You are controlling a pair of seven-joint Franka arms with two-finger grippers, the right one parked.
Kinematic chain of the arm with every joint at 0, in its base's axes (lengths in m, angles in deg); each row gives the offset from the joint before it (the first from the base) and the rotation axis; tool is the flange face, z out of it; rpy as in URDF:
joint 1: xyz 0 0 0.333 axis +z
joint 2: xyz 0 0 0 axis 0.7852 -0.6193 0
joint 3: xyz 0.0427 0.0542 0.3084 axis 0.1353 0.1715 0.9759
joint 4: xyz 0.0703 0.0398 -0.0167 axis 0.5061 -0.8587 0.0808
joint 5: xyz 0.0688 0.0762 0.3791 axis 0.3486 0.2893 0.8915
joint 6: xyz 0 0 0 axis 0.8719 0.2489 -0.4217
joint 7: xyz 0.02 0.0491 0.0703 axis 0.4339 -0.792 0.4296
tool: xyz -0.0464 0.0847 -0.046 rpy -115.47 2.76 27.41
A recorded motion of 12 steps. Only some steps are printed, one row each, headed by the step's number.
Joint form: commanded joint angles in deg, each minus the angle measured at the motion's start. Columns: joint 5, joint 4, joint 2, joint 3, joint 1, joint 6, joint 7.
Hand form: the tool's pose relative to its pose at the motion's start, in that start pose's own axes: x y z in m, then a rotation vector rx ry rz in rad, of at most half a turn. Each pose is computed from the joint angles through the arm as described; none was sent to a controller.
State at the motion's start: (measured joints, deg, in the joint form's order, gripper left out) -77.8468 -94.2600 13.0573 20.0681 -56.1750 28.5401 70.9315
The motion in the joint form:
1: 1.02 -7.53 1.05 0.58 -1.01 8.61 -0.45
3: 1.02 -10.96 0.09 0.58 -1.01 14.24 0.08
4: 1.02 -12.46 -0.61 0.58 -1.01 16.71 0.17
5: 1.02 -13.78 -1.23 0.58 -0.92 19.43 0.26
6: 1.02 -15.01 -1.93 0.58 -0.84 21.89 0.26
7: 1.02 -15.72 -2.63 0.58 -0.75 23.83 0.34
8: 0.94 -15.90 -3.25 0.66 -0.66 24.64 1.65
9: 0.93 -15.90 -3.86 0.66 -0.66 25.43 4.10
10: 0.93 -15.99 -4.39 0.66 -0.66 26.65 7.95
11: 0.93 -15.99 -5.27 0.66 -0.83 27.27 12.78
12: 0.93 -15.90 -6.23 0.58 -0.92 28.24 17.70
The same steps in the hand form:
1: -0.0038 0.0034 0.0403 0.0139 0.0389 0.0228
3: -0.0001 0.0046 0.0687 0.0101 0.0604 0.0163
4: 0.0015 0.0052 0.0835 0.0087 0.0650 0.0160
5: 0.0035 0.0050 0.0957 0.0063 0.0784 0.0140
6: 0.0050 0.0048 0.1081 0.0043 0.0875 0.0138
7: 0.0072 0.0045 0.1171 0.0024 0.0966 0.0116
8: 0.0092 0.0033 0.1229 -0.0005 0.0965 -0.0145
9: 0.0116 0.0037 0.1272 -0.0036 0.0995 -0.0570
10: 0.0142 0.0041 0.1307 -0.0091 0.1097 -0.1238
11: 0.0165 0.0061 0.1378 -0.0131 0.1049 -0.2046
12: 0.0198 0.0082 0.1443 -0.0185 0.1060 -0.2870

